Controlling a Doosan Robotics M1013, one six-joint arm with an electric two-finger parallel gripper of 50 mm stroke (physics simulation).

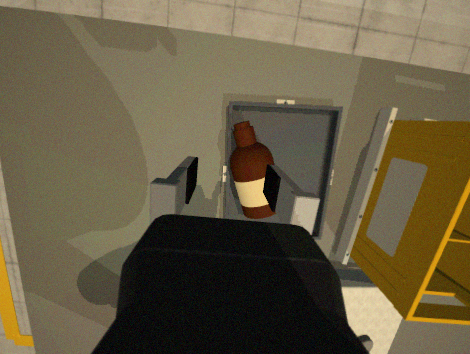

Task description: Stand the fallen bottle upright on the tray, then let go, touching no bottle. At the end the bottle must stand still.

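Frame: origin at the arm's base, x up, y left, z back, level; centimetres.
Where they show: gripper, between the fingertips: [231, 175].
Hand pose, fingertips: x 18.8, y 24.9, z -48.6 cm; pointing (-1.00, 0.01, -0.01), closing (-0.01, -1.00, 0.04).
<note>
Each offset is from my fingertips to the centre of the thing. "spot": to the spot under its first point.
The brown bottle @(dz +3.8, dx -20.3, dy -4.3 cm) [252, 161] with a cream label lies on its side in the grey tray @(spot: dz -0.8, dx -23.9, dy -14.0 cm) [305, 142], along the tray's left wall. Its neck points to the top left corner of the tray and its base is toward the gripper. My gripper [231, 175] is open, with nothing between the fingers. The left finger is seen left of the tray's left wall. The right finger is in front of the bottle's right edge near the label and hides a little of it. Whether that finger touches the bottle, I cannot tell. The black gripper body hides the tray's near edge.
A yellow-brown rack @(spot: dz -2.9, dx -13.5, dy -28.0 cm) [430, 142] with a grey side panel stands right of the tray. A pale rail @(dz +7.6, dx -23.0, dy -26.5 cm) [367, 185] with screws runs along its left side. Small white tabs sit at the tray's outer edges. Pale floor tiles show beyond the surface at the top. A yellow strip [10, 305] is at lower left.
</note>
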